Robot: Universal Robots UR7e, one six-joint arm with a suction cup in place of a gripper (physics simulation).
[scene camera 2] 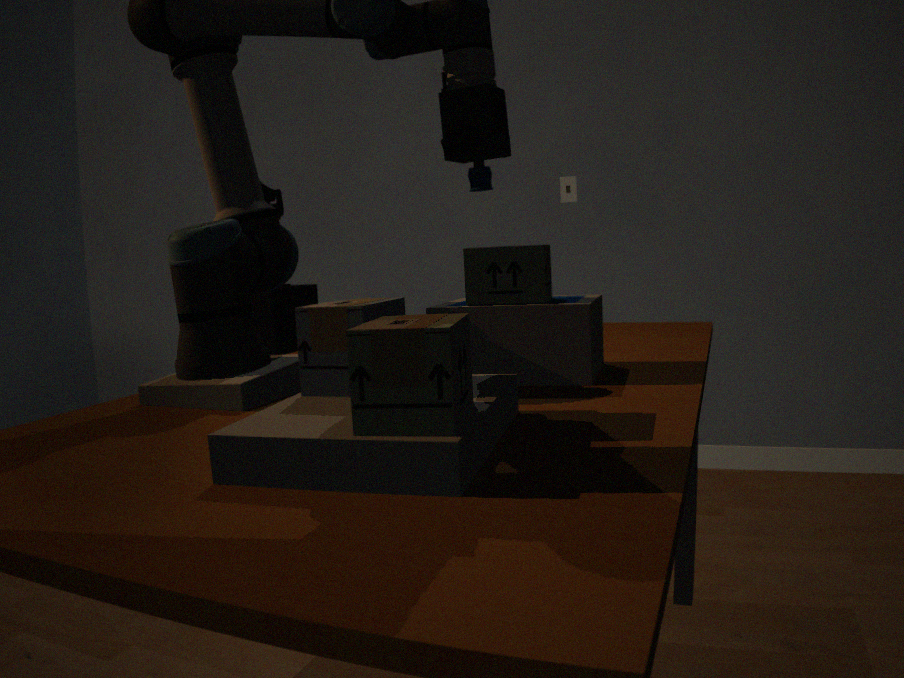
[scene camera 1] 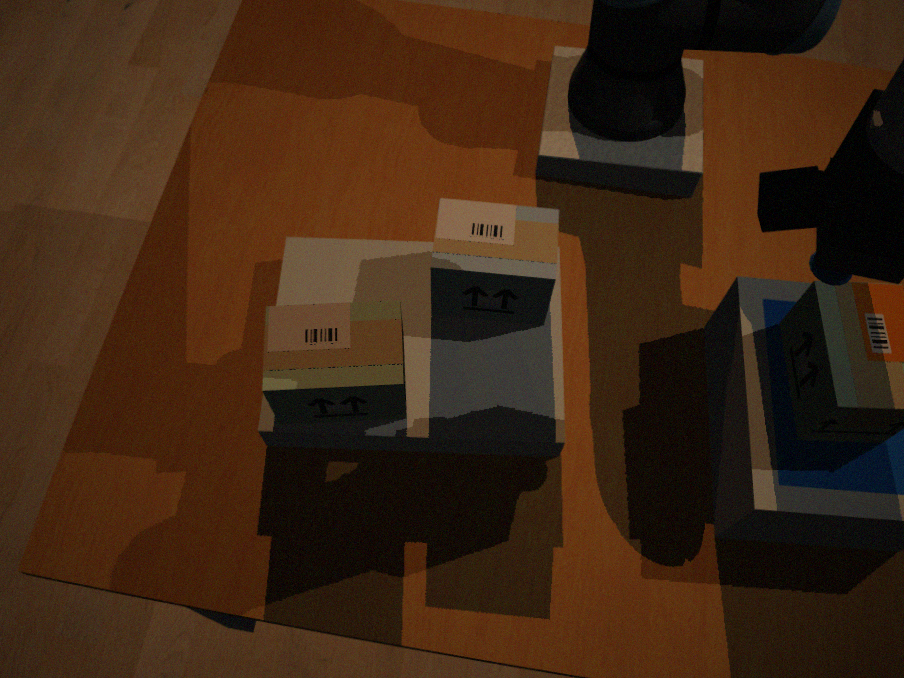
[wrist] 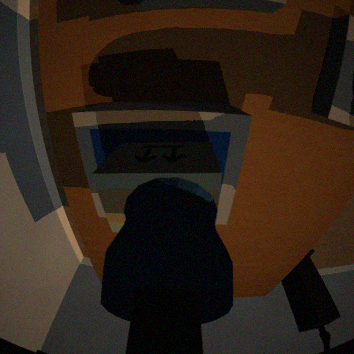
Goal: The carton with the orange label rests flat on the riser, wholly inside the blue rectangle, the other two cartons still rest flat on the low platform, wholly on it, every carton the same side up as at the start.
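Frame: origin at the arm's base, x ahead, y left, z up, level; centimetres.
Seen in the pictures: hand, its tool point: [scene camera 2: 481,189] [wrist: 170,217]; arm's base, origin of its link: [scene camera 2: 224,368] [scene camera 1: 625,99].
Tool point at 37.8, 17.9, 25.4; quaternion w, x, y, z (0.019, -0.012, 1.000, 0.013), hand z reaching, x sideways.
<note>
Pixels of each thing's middle, then the offset from my tool point to it, as dx, dy, dz. "*": a spot on its surface instead. Level surfaces: height alone.
- carton with the orange label, middle of its body: [scene camera 1: 849,363] [wrist: 162,184] [scene camera 2: 509,274] +0.8, +7.5, -13.0
- riser, middle of its body: [scene camera 1: 819,414] [scene camera 2: 520,337] [wrist: 162,159] +1.7, +9.1, -23.4
- rectangle, middle of its body: [scene camera 1: 844,393] [wrist: 158,176] [scene camera 2: 519,300] +1.7, +9.1, -17.5
- yellow-green-edged carton, middle of its body: [scene camera 2: 415,369] [scene camera 1: 338,364] +10.7, -40.8, -20.0
- pale-edged carton, middle of its body: [scene camera 1: 493,263] [scene camera 2: 354,344] -4.8, -28.3, -19.6
- low platform, a spot on its surface: [scene camera 2: 277,459] * +1.9, -51.4, -26.7
- orange table, height of its surface: dz -29.5
The carton with the orange label [scene camera 1: 839,364] [scene camera 2: 507,275] [wrist: 160,159] sits flat and upright on the riser [scene camera 1: 764,488] [scene camera 2: 540,343] [wrist: 235,150]. Blue of the rectangle [scene camera 1: 839,474] [scene camera 2: 569,299] [wrist: 223,145] shows around its visible sides; one side is hidden by the cup in the wrist view. A yellow-green-edged carton [scene camera 1: 332,357] [scene camera 2: 412,372] and a pale-edged carton [scene camera 1: 496,248] [scene camera 2: 324,335] rest upright on the low platform [scene camera 1: 321,270] [scene camera 2: 277,459], the first close to its edge. My suction cup [scene camera 1: 830,271] [scene camera 2: 480,189] [wrist: 170,187] is open, holds nothing and hangs above the riser carton, apart from it.
The arm's base block [scene camera 1: 620,164] [scene camera 2: 191,396] stands on the orange table [scene camera 1: 350,175] [scene camera 2: 219,561] behind the low platform. The riser is taller than the platform, with a gap between them. A wall [scene camera 2: 730,218] rises beyond the table.
</note>
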